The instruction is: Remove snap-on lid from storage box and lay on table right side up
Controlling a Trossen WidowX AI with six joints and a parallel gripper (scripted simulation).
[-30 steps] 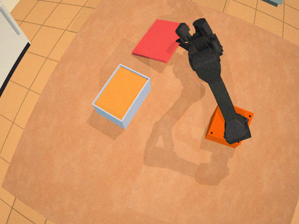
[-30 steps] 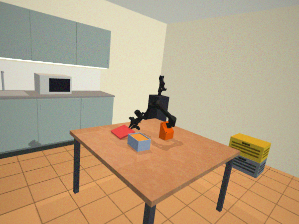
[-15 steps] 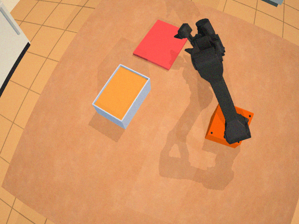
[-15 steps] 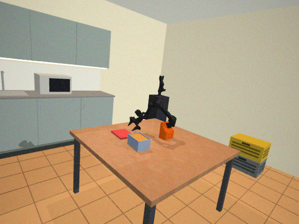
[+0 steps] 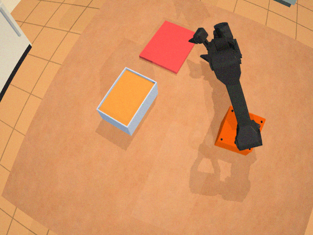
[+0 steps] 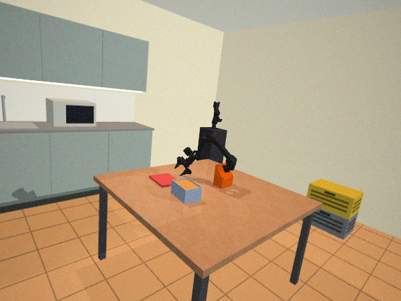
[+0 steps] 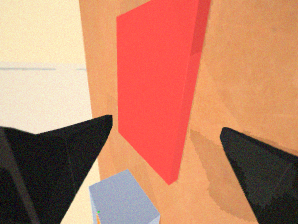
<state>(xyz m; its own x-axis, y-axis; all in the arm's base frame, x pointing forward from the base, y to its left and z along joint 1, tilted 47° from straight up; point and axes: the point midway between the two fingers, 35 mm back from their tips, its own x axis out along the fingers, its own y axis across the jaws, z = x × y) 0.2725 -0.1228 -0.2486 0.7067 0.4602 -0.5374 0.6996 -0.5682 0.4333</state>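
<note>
Right now my gripper tip is 11 cm short of the red lid, 1 cm to the left of it and 5 cm above it. From my gripper tip the other things lie so: storage box 14 cm ahead, 32 cm to the left, 1 cm below.
</note>
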